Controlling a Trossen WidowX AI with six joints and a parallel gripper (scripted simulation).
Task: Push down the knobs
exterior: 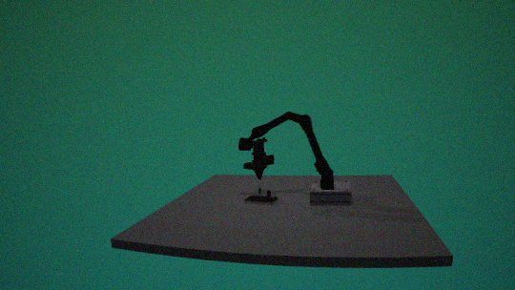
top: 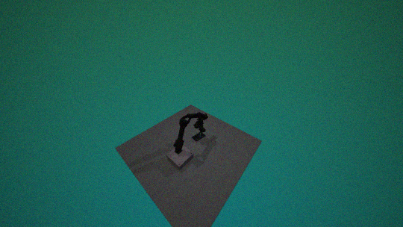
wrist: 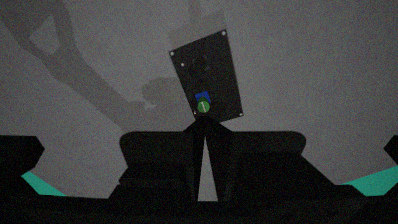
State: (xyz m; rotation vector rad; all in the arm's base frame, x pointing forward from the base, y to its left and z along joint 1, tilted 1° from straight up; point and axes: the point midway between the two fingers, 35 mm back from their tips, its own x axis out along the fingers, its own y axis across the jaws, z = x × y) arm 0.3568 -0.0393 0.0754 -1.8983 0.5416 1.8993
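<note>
Now: gripper tip 60 mm above the green knob. From my gripper tip the other things lie so: dark round knob (50 mm behind, 30 mm to the left, 70 mm below).
</note>
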